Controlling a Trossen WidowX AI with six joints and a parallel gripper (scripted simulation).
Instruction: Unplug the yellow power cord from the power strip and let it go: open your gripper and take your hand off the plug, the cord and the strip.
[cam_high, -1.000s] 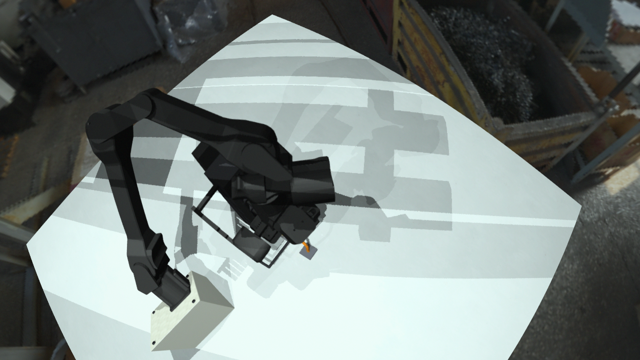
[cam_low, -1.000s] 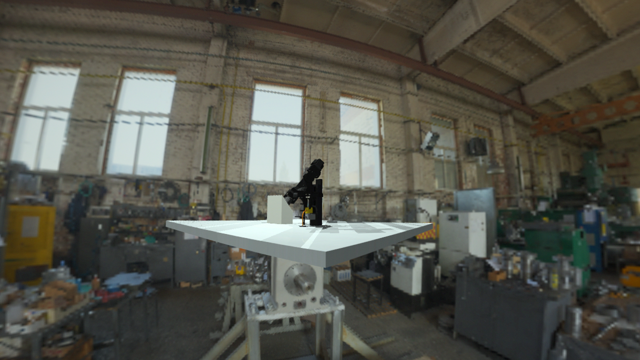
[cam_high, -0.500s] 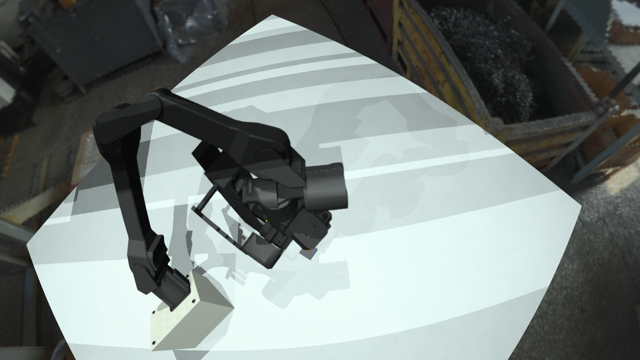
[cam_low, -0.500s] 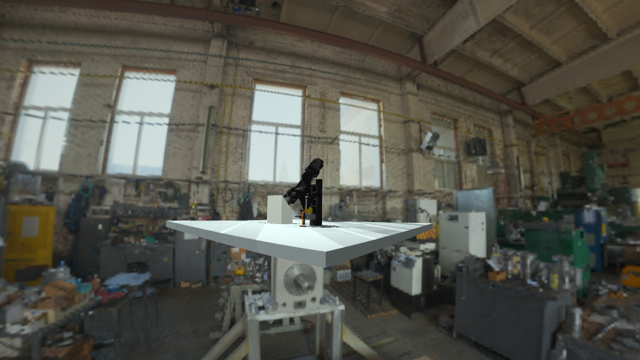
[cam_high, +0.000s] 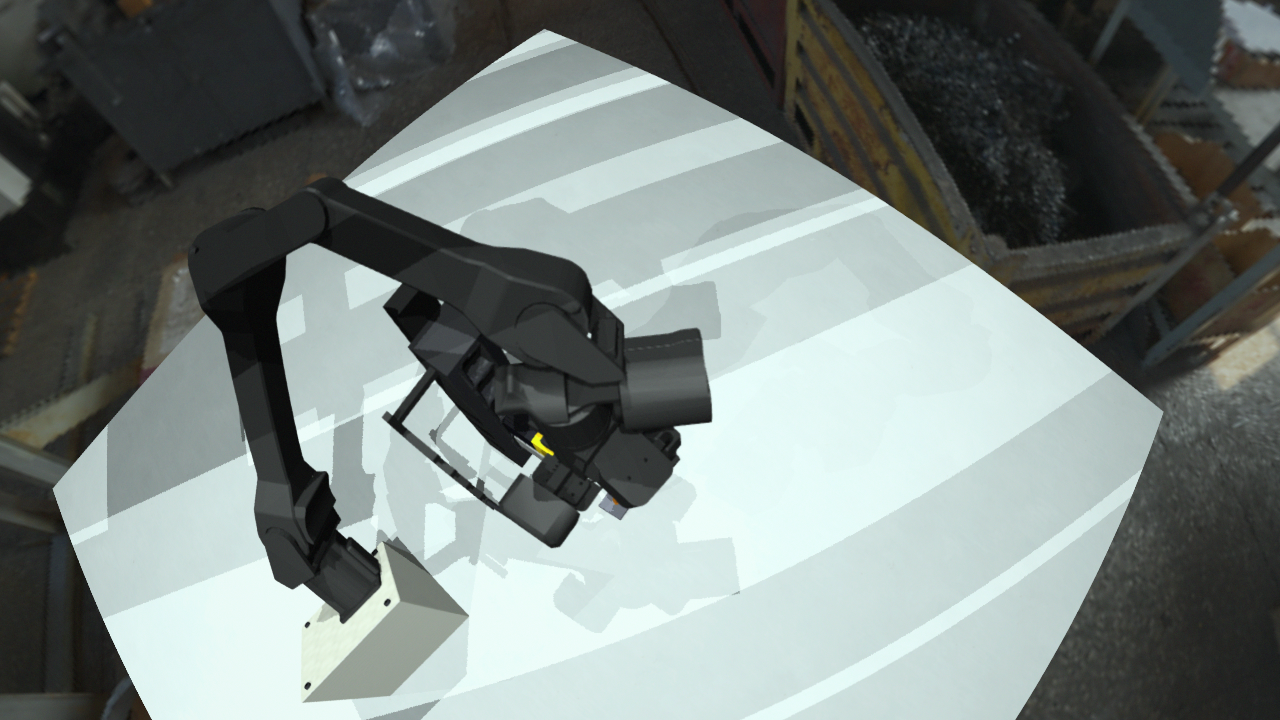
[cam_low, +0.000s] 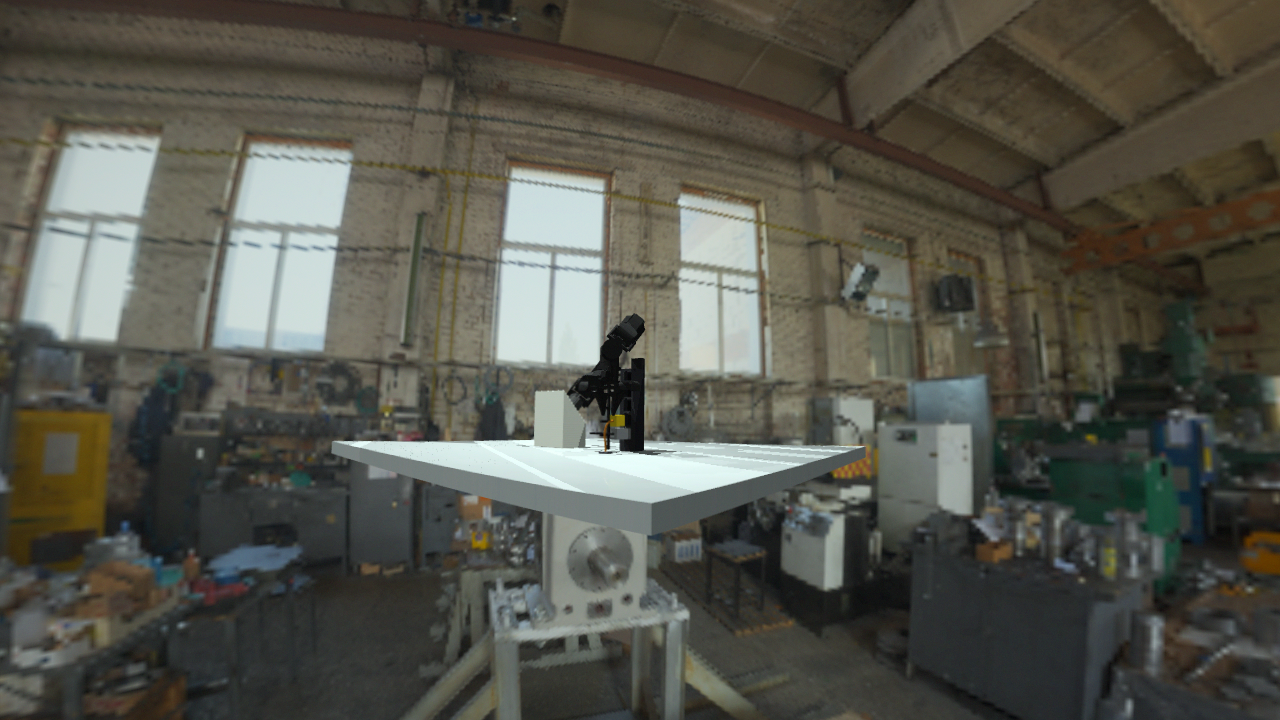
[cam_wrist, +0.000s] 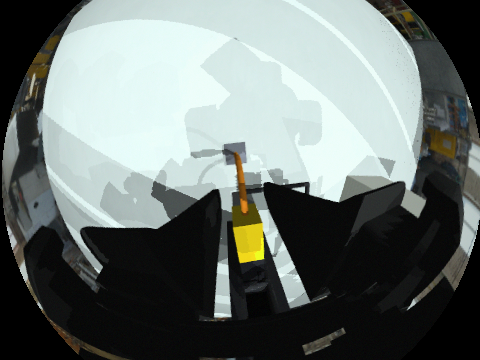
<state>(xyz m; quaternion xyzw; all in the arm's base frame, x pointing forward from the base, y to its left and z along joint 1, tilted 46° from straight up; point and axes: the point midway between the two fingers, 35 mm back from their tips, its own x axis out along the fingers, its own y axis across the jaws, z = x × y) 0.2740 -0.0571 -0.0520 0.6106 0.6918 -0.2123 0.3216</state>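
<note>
Now: the yellow plug 7 cm to the left of my gripper tip and 2 cm behind it.
</note>
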